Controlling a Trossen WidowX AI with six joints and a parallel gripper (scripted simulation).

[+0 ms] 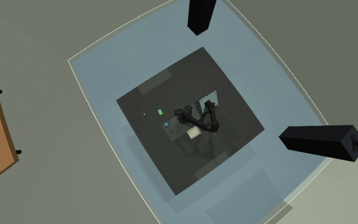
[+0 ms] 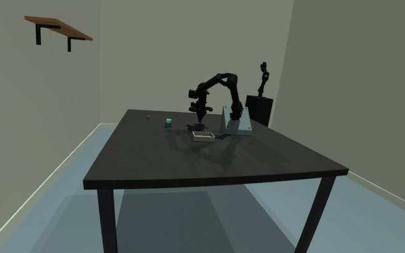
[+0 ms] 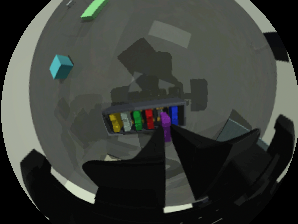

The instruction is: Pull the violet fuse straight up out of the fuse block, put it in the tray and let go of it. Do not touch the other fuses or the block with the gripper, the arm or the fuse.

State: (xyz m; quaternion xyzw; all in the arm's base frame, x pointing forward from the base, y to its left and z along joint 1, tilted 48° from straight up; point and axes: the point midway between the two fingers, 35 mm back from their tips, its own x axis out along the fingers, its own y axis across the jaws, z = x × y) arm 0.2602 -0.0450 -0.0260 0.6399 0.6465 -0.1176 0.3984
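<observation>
Now: gripper tip 4 cm short of the cream tray, 21 cm to the right of it and 7 cm above it. Also, from my gripper tip: violet fuse: 1 cm below; teal cube: 23 cm ahead, 5 cm to the right, 5 cm below; green flat block: 20 cm ahead, 20 cm to the right, 6 cm below.
</observation>
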